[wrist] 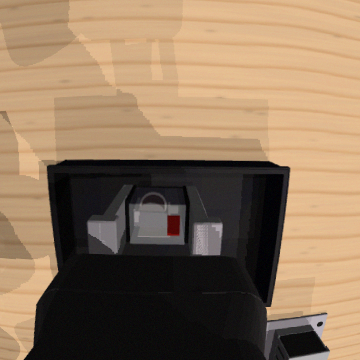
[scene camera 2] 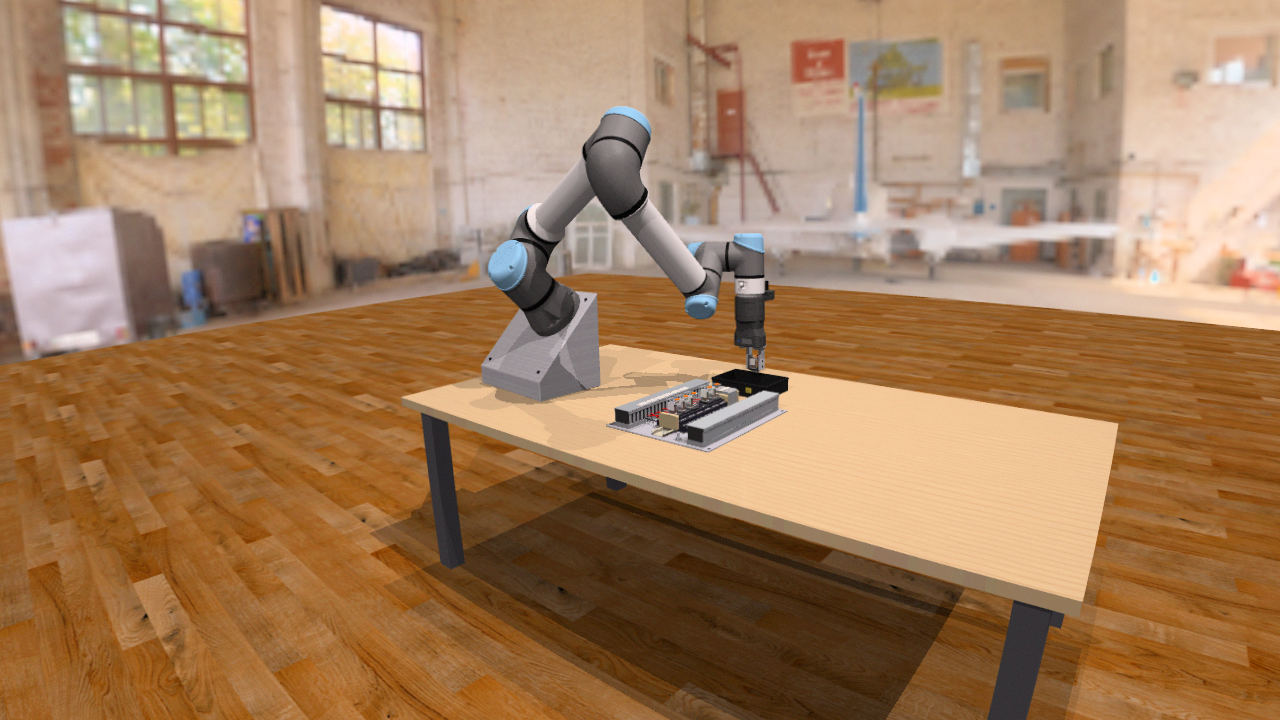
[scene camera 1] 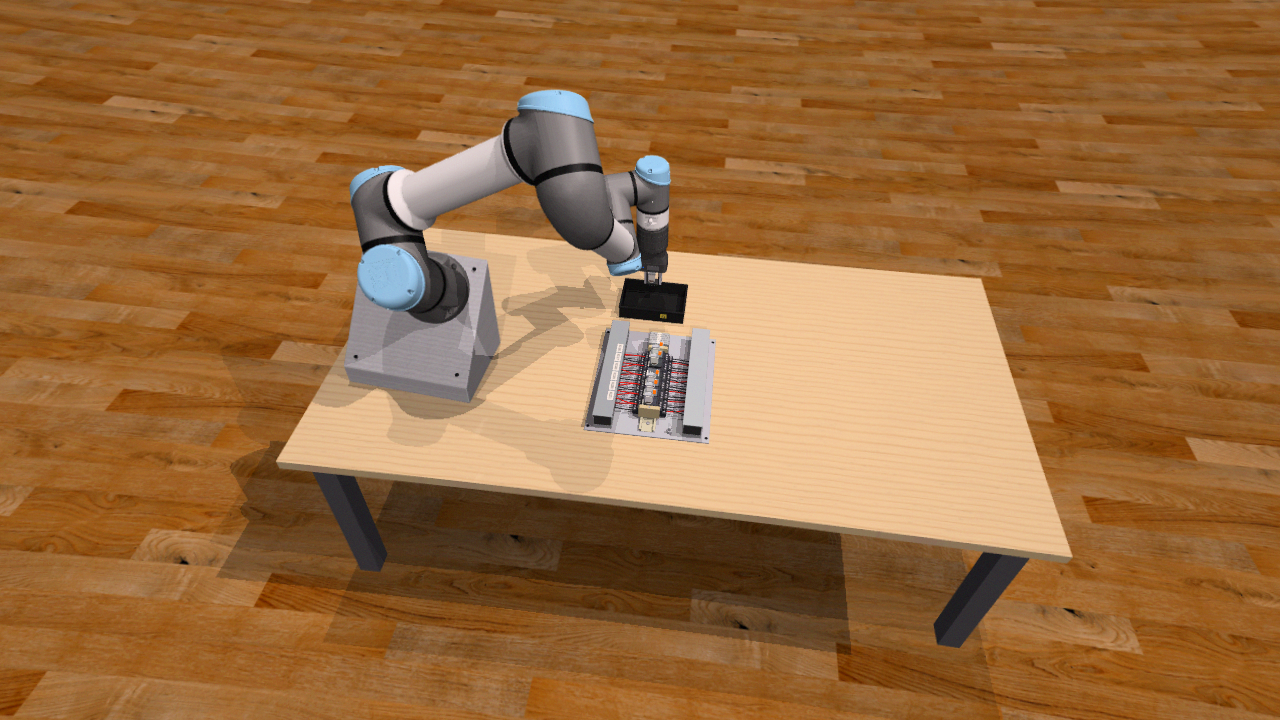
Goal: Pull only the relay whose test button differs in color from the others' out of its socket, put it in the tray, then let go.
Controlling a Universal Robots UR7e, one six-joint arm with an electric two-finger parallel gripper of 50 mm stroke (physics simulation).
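Frame: origin at the arm's base, x ahead, y left, z up, level; centimetres.
Seen in the pictures: gripper, fingertip midpoint: (wrist: 159,202) (scene camera 2: 755,368) (scene camera 1: 653,281); arm's base at its link origin: (scene camera 2: 556,313) (scene camera 1: 436,288).
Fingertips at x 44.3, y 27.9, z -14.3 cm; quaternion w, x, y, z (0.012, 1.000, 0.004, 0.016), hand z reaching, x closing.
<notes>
Offsets run from my fingertips to a thing's middle.
My gripper (scene camera 1: 653,279) (scene camera 2: 757,362) (wrist: 159,202) is shut on a relay @(dx +0.0, dy +0.0, dz +1.4 cm) (wrist: 150,222) with a clear housing and a red test button, seen between the fingers in the wrist view. The gripper points down over the black tray @(dx +0.8, dy -3.6, dz -3.1 cm) (scene camera 1: 651,315) (wrist: 280,225), with its fingertips close above the tray's rim. In the wrist view the held relay shows against the tray's floor; its lower end is hidden. The other relays (scene camera 1: 651,385) (scene camera 2: 687,402), with orange test buttons, stand in a row of sockets on the panel.
The panel's base plate (scene camera 1: 626,430) (wrist: 317,319) lies in front of the tray, with two raised grey wire ducts @(dx -5.3, dy -30.0, dz -2.6 cm) (scene camera 1: 610,380) @(dx +14.0, dy -29.5, dz -2.6 cm) (scene camera 2: 735,418) and red and black wires flanking the relay row. The robot's grey pedestal (scene camera 1: 416,358) (scene camera 2: 568,358) stands at the table's left.
</notes>
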